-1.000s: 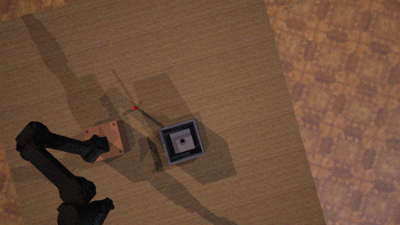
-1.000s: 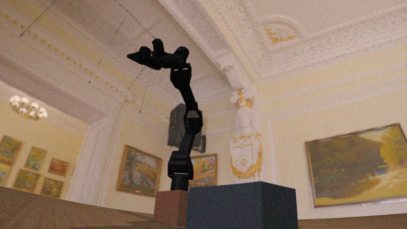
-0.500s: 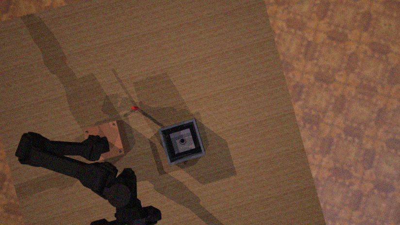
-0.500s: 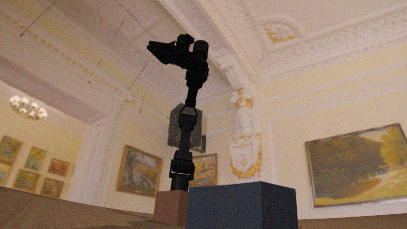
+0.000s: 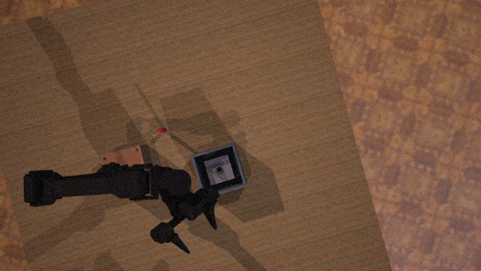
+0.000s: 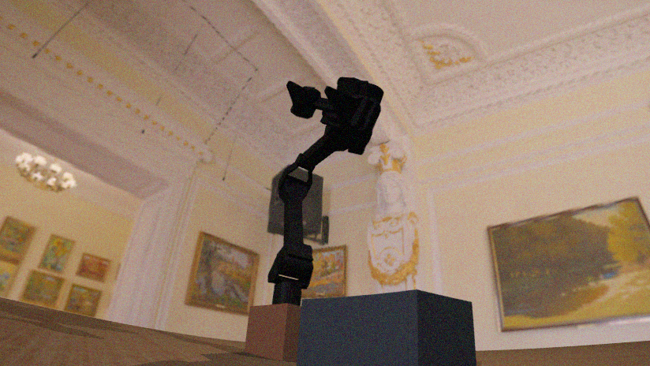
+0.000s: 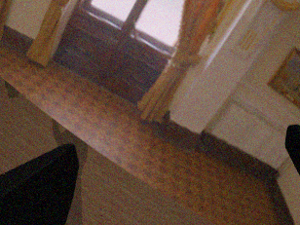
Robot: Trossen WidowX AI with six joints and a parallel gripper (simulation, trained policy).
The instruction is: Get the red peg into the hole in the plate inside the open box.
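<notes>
My gripper tip is now 380 mm above the red peg, 330 mm to the right of it and 100 mm past it. The rest, counted from my gripper tip: dark blue box: 400 mm below, 130 mm to the left, 60 mm ahead; then grey plate: 380 mm below, 130 mm to the left, 60 mm ahead.
</notes>
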